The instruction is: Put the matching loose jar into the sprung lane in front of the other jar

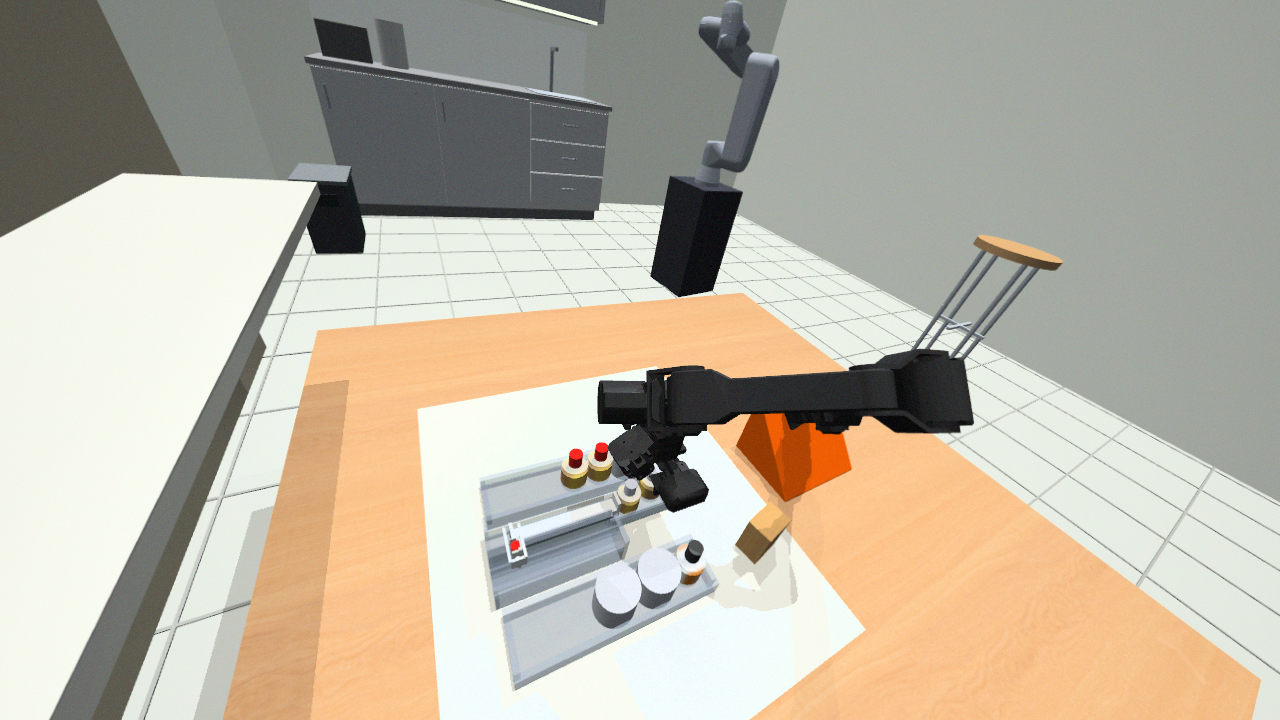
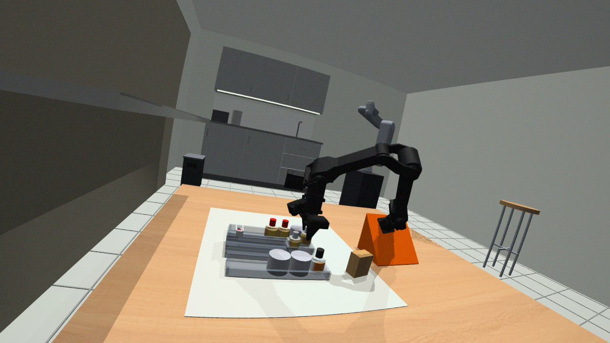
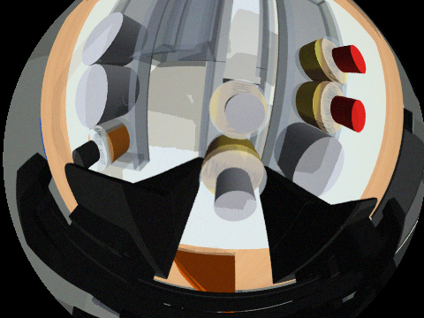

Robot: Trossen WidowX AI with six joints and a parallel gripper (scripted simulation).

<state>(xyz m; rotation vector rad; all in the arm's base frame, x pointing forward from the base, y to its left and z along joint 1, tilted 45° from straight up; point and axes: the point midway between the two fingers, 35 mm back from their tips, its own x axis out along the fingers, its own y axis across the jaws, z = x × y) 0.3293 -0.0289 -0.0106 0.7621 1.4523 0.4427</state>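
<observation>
My gripper tip is 140 mm short of the sprung lane and 30 mm above it. The rest, counted from my gripper tip: brown box (120 mm behind, 150 mm to the left, 20 mm below); then red mark (230 mm ahead, 20 mm above).
</observation>
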